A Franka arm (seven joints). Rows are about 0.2 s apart.
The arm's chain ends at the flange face. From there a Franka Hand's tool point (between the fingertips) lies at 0.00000 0.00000 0.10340 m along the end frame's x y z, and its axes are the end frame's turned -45 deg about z.
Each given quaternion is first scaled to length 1.
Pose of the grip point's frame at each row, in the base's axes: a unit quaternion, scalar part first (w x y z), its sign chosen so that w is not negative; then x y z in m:
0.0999 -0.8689 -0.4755 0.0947 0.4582 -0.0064 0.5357
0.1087 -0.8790 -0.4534 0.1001 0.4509 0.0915 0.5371
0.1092 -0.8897 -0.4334 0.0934 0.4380 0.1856 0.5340
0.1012 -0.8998 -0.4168 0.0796 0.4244 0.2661 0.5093
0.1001 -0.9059 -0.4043 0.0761 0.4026 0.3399 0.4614
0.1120 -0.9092 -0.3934 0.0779 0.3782 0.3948 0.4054
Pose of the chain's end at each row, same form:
0.0561 -0.9847 -0.1068 0.1257 0.4850 -0.0150 0.6352
0.0621 -0.9856 -0.0825 0.1341 0.4793 0.0811 0.6360
0.0651 -0.9878 -0.0599 0.1281 0.4650 0.1739 0.6331
0.0630 -0.9908 -0.0407 0.1123 0.4479 0.2541 0.6093
0.0634 -0.9917 -0.0269 0.1086 0.4252 0.3275 0.5615
0.0737 -0.9905 -0.0155 0.1148 0.4020 0.3801 0.5050

